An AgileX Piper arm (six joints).
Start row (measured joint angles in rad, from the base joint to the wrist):
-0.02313, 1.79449, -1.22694, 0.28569, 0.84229, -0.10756
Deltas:
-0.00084, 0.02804, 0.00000, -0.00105, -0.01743, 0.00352
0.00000, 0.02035, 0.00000, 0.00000, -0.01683, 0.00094
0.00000, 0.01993, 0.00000, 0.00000, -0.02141, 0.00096
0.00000, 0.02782, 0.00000, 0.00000, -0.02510, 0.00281
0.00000, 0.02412, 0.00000, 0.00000, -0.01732, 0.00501
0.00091, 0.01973, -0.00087, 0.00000, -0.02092, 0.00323
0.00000, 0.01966, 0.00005, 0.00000, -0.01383, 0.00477
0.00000, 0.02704, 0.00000, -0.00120, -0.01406, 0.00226
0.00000, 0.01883, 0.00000, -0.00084, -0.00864, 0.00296
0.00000, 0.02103, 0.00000, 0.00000, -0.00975, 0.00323
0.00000, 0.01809, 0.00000, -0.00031, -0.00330, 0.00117
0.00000, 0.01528, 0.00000, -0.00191, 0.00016, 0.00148
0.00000, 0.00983, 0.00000, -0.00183, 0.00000, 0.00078
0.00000, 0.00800, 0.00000, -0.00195, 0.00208, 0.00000
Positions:
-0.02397, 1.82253, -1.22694, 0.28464, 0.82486, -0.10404
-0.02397, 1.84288, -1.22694, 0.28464, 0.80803, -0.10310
-0.02397, 1.86281, -1.22694, 0.28464, 0.78662, -0.10214
-0.02397, 1.89063, -1.22694, 0.28464, 0.76152, -0.09933
-0.02397, 1.91475, -1.22694, 0.28464, 0.74420, -0.09432
-0.02306, 1.93448, -1.22781, 0.28464, 0.72328, -0.09109
-0.02306, 1.95414, -1.22776, 0.28464, 0.70945, -0.08632
-0.02306, 1.98118, -1.22776, 0.28344, 0.69539, -0.08406
-0.02306, 2.00001, -1.22776, 0.28260, 0.68675, -0.08110
-0.02306, 2.02104, -1.22776, 0.28260, 0.67700, -0.07787
-0.02306, 2.03913, -1.22776, 0.28229, 0.67370, -0.07670
-0.02306, 2.05441, -1.22776, 0.28038, 0.67386, -0.07522
-0.02306, 2.06424, -1.22776, 0.27855, 0.67386, -0.07444
-0.02306, 2.07224, -1.22776, 0.27660, 0.67594, -0.07444

